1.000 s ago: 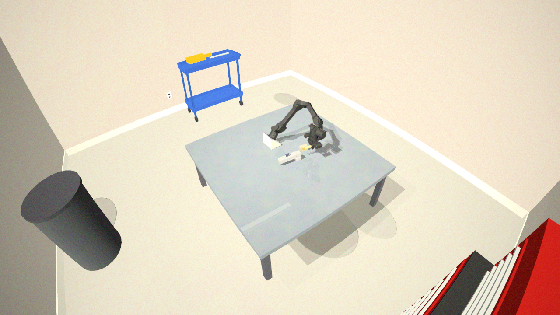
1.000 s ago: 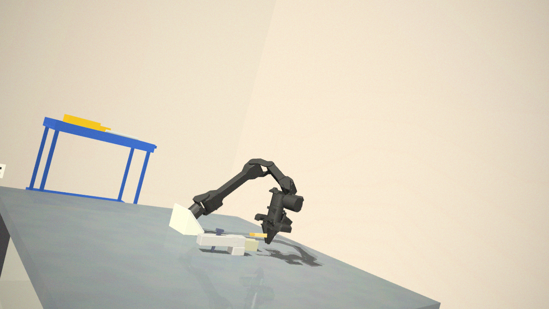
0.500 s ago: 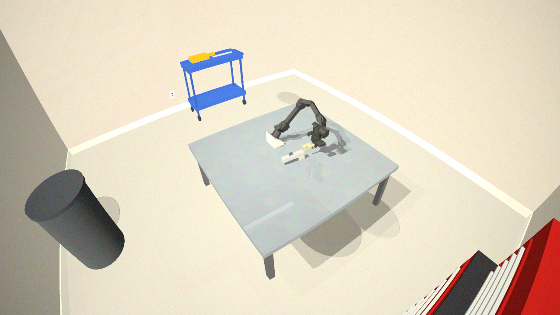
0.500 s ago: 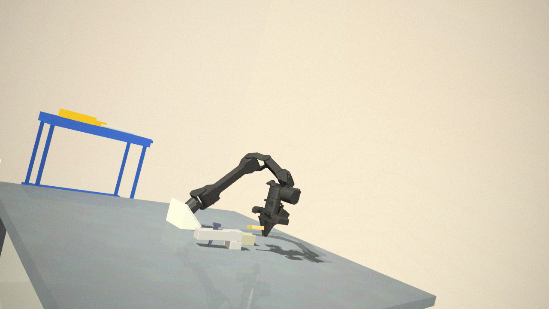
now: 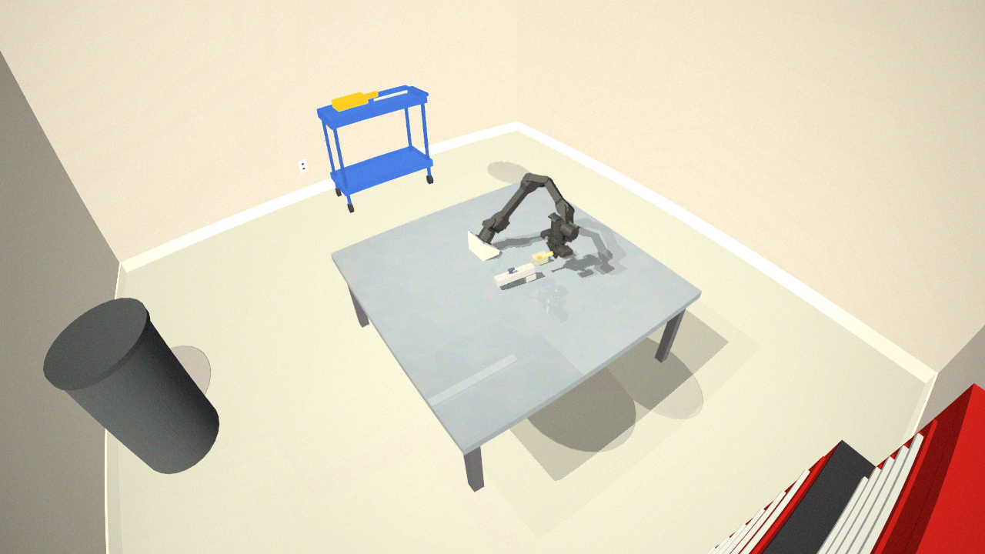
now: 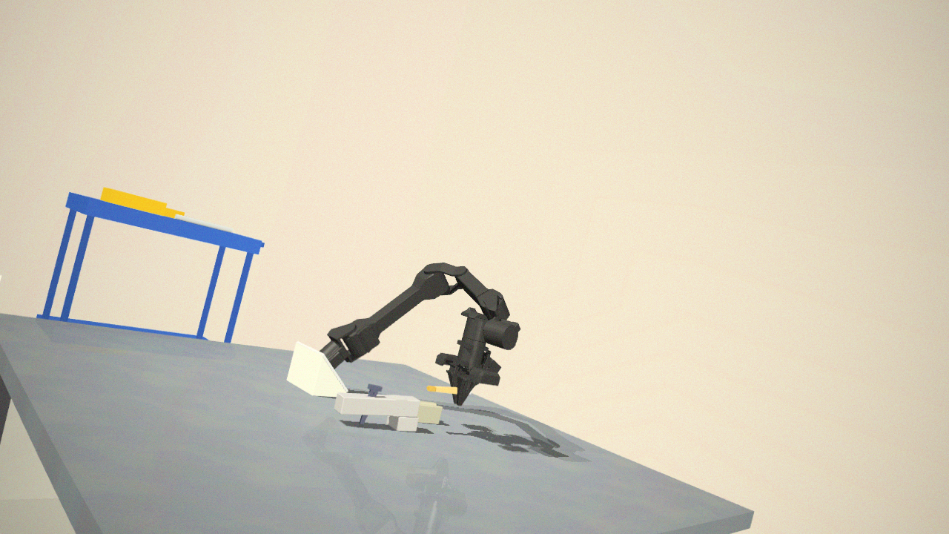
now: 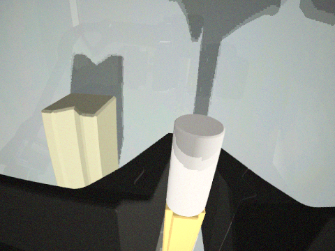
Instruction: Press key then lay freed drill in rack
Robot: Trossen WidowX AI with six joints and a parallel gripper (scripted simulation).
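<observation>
Now: gripper tip 8 cm past the rack, 4 cm above it and 3 cm to the left of it. Round my gripper tip: drill 4 cm to the right, 3 cm above; dark blue key 22 cm to the right, 3 cm behind, 1 cm below.
</observation>
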